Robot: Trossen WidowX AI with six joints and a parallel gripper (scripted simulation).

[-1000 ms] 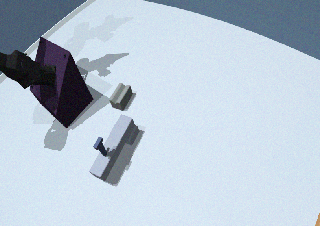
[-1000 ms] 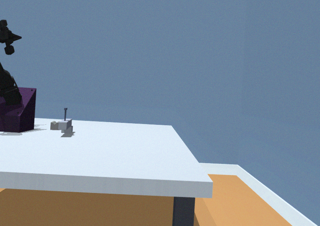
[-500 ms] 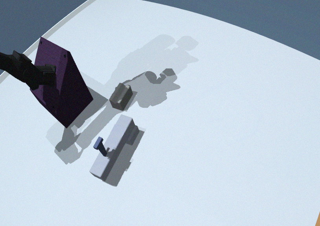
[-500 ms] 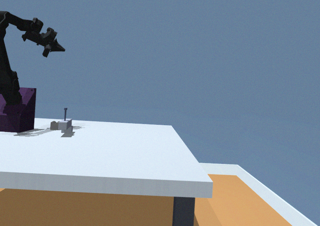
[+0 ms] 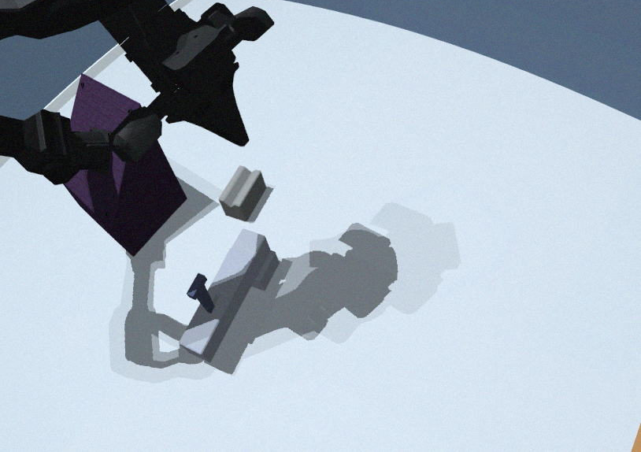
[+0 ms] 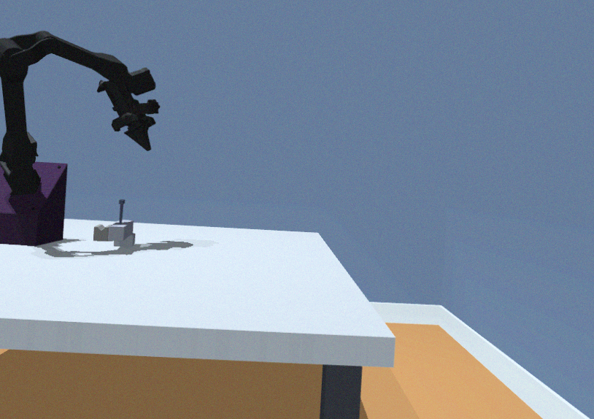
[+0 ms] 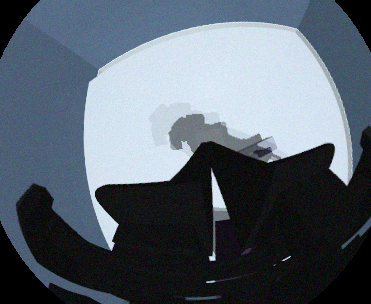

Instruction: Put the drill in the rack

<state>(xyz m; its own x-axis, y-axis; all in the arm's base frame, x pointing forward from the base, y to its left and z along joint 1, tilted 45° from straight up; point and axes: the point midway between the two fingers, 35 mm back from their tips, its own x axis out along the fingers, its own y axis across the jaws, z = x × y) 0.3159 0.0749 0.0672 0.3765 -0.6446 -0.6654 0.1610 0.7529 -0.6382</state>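
My gripper tip is 4 cm past the blue key, 11 cm to the left of it and 17 cm above it. From my gripper tip the other things lie so: grey rack 13 cm behind, 8 cm to the left, 25 cm below; drill 5 cm behind, 6 cm to the right, 22 cm below; long housing 4 cm behind, 8 cm to the right, 22 cm below.
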